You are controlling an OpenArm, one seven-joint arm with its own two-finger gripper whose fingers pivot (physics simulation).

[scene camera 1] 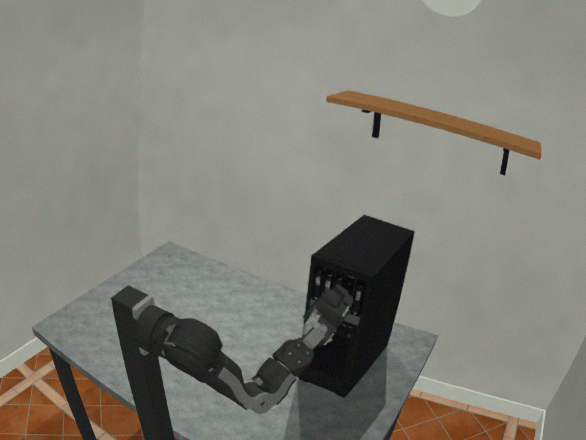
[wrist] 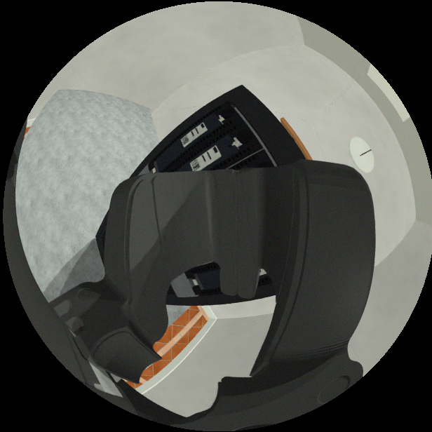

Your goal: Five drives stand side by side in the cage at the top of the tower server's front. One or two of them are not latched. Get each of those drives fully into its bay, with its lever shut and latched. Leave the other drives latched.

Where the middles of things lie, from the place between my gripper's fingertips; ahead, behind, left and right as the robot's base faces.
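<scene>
Position of the black tower server (scene camera 1: 377,252), which I see, relative to my hand: 1 cm to the left, 18 cm below, 20 cm ahead.
</scene>
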